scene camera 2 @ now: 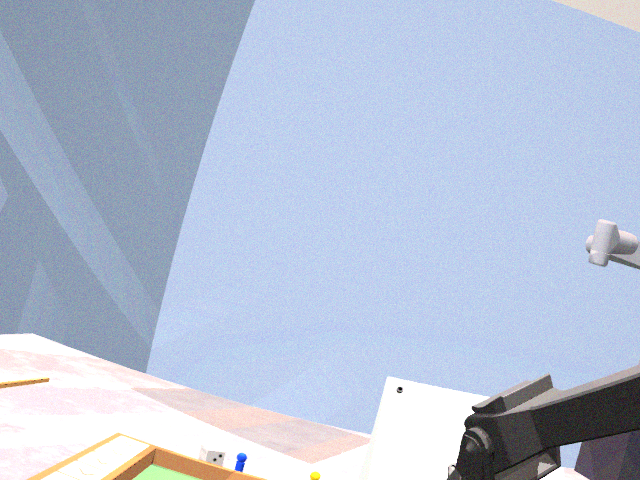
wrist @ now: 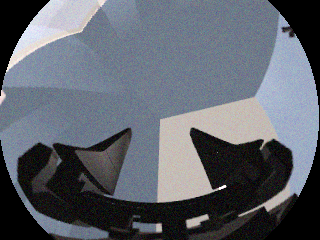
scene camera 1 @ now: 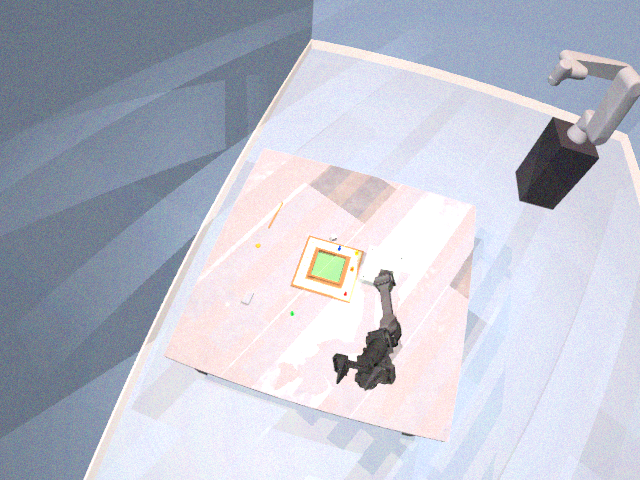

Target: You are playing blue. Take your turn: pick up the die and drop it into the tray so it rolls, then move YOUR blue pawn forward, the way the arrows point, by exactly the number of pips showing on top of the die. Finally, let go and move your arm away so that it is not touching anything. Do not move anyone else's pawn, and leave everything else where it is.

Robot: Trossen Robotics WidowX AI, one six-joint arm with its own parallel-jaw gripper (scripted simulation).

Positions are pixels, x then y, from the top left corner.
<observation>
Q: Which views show my gripper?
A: The wrist view and scene camera 1 only.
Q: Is my gripper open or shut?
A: Open.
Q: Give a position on a green tray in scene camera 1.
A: At 327,266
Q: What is my gripper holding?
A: Nothing.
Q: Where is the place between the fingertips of my gripper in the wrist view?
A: At 161,131
</observation>
